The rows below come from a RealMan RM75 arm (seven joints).
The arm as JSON. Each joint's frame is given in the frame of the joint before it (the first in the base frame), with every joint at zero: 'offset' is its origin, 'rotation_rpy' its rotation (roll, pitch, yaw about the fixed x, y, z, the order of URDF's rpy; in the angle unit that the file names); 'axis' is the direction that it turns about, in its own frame. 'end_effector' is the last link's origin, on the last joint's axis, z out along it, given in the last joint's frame.
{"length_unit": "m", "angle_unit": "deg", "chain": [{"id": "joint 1", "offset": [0.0, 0.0, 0.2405], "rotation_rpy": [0.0, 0.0, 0.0], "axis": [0.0, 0.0, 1.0]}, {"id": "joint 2", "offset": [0.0, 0.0, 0.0], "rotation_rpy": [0.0, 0.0, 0.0], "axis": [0.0, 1.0, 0.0]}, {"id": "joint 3", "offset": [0.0, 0.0, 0.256], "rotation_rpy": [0.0, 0.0, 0.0], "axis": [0.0, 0.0, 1.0]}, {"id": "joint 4", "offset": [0.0, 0.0, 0.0], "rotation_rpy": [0.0, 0.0, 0.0], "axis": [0.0, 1.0, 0.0]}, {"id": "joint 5", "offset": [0.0, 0.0, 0.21], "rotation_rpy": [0.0, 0.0, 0.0], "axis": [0.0, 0.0, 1.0]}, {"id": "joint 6", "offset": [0.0, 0.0, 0.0], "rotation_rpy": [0.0, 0.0, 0.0], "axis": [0.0, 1.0, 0.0]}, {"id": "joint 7", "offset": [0.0, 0.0, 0.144], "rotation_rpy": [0.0, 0.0, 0.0], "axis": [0.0, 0.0, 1.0]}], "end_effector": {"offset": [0.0, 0.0, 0.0], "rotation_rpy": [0.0, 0.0, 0.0]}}
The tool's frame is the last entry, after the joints.
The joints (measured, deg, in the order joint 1, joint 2, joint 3, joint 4, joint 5, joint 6, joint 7), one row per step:
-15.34, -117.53, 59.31, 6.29, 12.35, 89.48, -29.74
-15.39, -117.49, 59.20, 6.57, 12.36, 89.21, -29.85
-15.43, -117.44, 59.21, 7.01, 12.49, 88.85, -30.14
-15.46, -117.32, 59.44, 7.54, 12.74, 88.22, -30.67
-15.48, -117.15, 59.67, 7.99, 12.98, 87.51, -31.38
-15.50, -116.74, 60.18, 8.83, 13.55, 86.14, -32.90
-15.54, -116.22, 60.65, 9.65, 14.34, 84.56, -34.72
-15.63, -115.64, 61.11, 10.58, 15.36, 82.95, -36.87
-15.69, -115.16, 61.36, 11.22, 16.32, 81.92, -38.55
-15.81, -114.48, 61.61, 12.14, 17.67, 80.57, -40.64
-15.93, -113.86, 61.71, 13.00, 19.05, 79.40, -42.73
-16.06, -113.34, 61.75, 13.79, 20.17, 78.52, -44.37
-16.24, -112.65, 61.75, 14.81, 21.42, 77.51, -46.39
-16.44, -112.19, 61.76, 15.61, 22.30, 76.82, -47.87
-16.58, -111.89, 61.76, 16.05, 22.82, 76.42, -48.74
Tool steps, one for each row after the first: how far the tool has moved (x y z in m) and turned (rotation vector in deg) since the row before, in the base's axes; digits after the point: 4 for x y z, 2 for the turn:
0.0001, 0.0012, 0.0011, 0.09, -0.03, -0.02
0.0005, 0.0017, 0.0010, -0.11, -0.07, -0.22
0.0004, 0.0023, 0.0007, -0.51, -0.15, -0.27
-0.0001, 0.0021, 0.0007, -0.60, -0.31, -0.17
-0.0003, 0.0040, 0.0016, -1.33, -0.61, -0.38
-0.0008, 0.0044, 0.0017, -1.61, -0.74, -0.29
-0.0002, 0.0050, 0.0020, -1.79, -0.84, -0.49
0.0000, 0.0034, 0.0016, -1.38, -0.57, -0.45
0.0003, 0.0048, 0.0028, -1.73, -0.51, -0.59
0.0005, 0.0044, 0.0027, -1.59, -0.56, -0.56
0.0009, 0.0038, 0.0028, -1.16, -0.33, -0.54
0.0012, 0.0048, 0.0044, -1.22, -0.37, -0.67
0.0017, 0.0040, 0.0032, -0.84, -0.29, -0.60
0.0010, 0.0024, 0.0020, -0.50, -0.14, -0.34

